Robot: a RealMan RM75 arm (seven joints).
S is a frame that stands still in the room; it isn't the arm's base.
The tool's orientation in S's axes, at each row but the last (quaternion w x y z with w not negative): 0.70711 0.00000 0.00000 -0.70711; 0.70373 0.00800 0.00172 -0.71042; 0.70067 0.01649 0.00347 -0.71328; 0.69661 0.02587 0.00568 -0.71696; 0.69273 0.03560 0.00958 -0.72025; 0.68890 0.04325 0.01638 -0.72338
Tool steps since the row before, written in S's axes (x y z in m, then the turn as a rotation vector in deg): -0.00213 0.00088 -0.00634 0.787 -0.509 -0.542; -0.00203 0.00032 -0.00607 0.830 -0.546 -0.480; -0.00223 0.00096 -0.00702 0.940 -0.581 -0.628; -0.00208 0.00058 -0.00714 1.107 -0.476 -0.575; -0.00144 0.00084 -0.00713 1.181 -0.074 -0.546; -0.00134 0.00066 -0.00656 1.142 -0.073 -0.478
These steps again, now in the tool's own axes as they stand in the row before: -0.00088 -0.00213 -0.00634 0.509 0.787 -0.542; -0.00022 -0.00209 -0.00606 0.545 0.831 -0.480; -0.00072 -0.00237 -0.00700 0.582 0.939 -0.629; -0.00020 -0.00229 -0.00709 0.470 1.104 -0.585; -0.00032 -0.00172 -0.00711 0.065 1.163 -0.585; -0.00004 -0.00161 -0.00653 0.060 1.126 -0.516
